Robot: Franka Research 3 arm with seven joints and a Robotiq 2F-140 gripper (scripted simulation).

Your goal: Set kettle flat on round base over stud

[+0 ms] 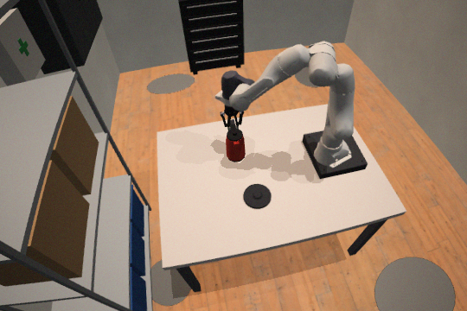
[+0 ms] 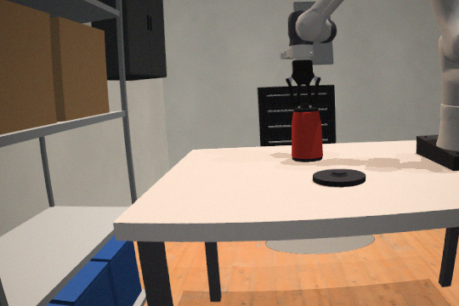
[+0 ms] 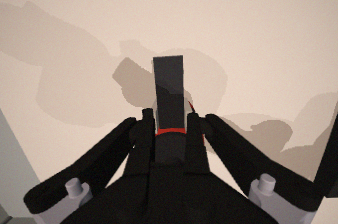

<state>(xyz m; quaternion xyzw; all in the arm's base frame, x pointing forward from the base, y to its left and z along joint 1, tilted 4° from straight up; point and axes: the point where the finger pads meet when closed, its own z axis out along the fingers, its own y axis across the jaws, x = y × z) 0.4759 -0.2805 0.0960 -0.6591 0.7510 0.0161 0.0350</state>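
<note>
Right now the red kettle is 3 cm to the left of my hand and 6 cm below it. Round my hand: black round base (2 cm behind, 38 cm to the left, 14 cm below).
</note>
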